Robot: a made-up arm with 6 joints.
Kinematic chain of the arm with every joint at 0, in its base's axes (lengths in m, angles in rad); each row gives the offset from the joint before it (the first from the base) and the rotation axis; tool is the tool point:
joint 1: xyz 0 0 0.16 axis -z
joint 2: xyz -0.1 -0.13 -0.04 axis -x
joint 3: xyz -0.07 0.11 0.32 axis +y
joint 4: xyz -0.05 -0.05 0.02 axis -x
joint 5: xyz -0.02 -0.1 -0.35 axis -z
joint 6: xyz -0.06 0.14 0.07 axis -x
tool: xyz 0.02 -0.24 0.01
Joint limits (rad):
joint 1: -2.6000..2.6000
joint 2: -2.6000..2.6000
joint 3: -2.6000..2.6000
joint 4: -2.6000..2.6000
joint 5: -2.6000..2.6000
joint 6: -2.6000..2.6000
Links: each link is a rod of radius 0.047 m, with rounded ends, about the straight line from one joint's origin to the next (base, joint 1, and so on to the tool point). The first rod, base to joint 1, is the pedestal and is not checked.
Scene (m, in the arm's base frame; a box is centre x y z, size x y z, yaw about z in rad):
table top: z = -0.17
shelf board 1: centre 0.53 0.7 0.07 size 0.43 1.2 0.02 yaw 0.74
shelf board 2: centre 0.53 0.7 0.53 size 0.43 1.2 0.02 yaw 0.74
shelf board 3: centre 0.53 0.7 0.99 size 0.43 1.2 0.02 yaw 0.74
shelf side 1: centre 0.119 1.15 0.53 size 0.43 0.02 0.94 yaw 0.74
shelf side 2: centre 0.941 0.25 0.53 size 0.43 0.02 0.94 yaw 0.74
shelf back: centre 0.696 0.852 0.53 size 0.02 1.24 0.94 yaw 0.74
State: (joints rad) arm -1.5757 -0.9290 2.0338 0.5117 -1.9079 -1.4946
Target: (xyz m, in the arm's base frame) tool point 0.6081 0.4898 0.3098
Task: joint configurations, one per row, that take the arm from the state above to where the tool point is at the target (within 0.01 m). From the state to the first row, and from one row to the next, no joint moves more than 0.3 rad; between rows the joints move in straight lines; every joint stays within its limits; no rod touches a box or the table.
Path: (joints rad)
1: -1.6015 -0.6407 2.0797 0.7358 -1.8843 -1.2793
2: -1.6273 -0.3525 2.1256 0.9600 -1.8606 -1.0639
3: -1.6531 -0.0642 2.1715 1.1841 -1.8370 -0.8486
4: -1.6790 0.2240 2.2174 1.4083 -1.8133 -0.6333
5: -1.7048 0.5123 2.2633 1.6324 -1.7897 -0.4179
6: -1.8429 0.3587 2.3103 1.6824 -1.8493 -0.6203
7: -1.9810 0.2050 2.3573 1.7324 -1.9090 -0.8226
8: -2.1191 0.0514 2.4043 1.7823 -1.9686 -1.0250
9: -2.1914 -0.1230 2.3577 1.5780 -1.9610 -1.2059
10: -2.2637 -0.2975 2.3110 1.3736 -1.9535 -1.3869
11: -2.3360 -0.4719 2.2643 1.1692 -1.9460 -1.5678

